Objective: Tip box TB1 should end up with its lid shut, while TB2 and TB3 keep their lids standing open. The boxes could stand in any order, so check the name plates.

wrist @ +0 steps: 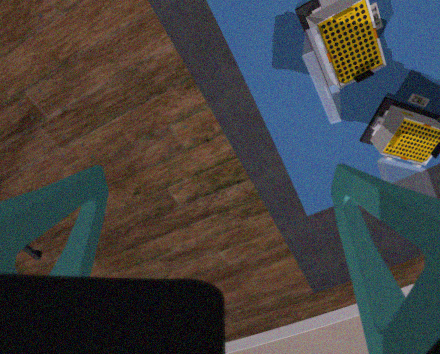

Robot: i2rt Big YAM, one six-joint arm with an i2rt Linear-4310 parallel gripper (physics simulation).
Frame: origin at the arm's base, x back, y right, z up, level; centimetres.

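Seen in the pictures: gripper, fingertip midpoint: [219,177].
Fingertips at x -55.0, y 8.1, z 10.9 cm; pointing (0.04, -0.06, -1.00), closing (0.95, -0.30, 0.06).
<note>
Offsets run from my fingertips to a thing's top centre. "pt": to the spot under its first point. Level surfaces: height alone.
A tip box {dx +20.7, dy -12.2, dz -37.7 cm} [351,44] with a yellow perforated rack is at the upper right of the wrist view. A pale translucent lid {pt dx +12.7, dy -13.5, dz -30.8 cm} [322,87] stands out along its left side, and the rack is uncovered. Its small plate {pt dx +27.5, dy -10.7, dz -44.9 cm} [376,16] is too blurred to read. A second tip box {dx +32.3, dy -35.4, dz -37.7 cm} [411,140], also with its yellow rack uncovered, is at the right edge, partly cut off. A translucent panel, seemingly its lid {pt dx +28.8, dy -40.4, dz -38.2 cm} [400,169], shows below it. A plate {pt dx +35.9, dy -29.8, dz -44.9 cm} [418,100] just above it seems to read TB2. A third box does not show. My gripper [219,177] is open and empty, left of and below the boxes.
The boxes stand on a blue mat {dz -45.1 cm} [280,115] with a dark grey border [240,135]. Brown wood surface [125,115] lies left of the border. A pale edge strip [295,327] runs along the bottom. The two boxes stand close together, with shadows between them.
</note>
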